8 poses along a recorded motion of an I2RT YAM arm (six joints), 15 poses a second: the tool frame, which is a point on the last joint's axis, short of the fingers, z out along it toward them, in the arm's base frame.
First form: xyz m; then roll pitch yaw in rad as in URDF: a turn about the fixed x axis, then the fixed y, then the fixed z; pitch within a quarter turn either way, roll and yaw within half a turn.
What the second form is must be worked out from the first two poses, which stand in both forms.
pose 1, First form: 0.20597 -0.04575 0.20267 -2.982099 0.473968 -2.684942
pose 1, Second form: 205.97 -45.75 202.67 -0.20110 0.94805 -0.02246 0.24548
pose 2, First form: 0.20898 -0.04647 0.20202 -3.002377 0.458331 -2.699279
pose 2, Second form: 208.98 -46.47 202.02 -0.19769 0.95130 -0.01637 0.23595
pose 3, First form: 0.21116 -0.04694 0.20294 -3.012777 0.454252 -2.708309
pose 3, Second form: 211.16 -46.94 202.94 -0.19484 0.95269 -0.01294 0.23294
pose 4, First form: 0.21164 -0.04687 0.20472 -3.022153 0.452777 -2.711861
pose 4, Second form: 211.64 -46.87 204.72 -0.19432 0.95323 -0.00905 0.23131
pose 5, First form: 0.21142 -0.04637 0.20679 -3.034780 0.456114 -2.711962
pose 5, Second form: 211.42 -46.37 206.79 -0.19556 0.95293 -0.00268 0.23166
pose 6, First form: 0.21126 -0.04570 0.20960 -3.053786 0.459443 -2.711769
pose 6, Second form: 211.26 -45.70 209.60 -0.19769 0.95254 0.00676 0.23137
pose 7, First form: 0.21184 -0.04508 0.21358 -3.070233 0.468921 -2.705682
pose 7, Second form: 211.84 -45.08 213.58 -0.20209 0.95082 0.01633 0.23418
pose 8, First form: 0.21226 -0.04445 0.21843 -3.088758 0.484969 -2.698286
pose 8, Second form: 212.26 -44.45 218.43 -0.20715 0.94806 0.02775 0.23980
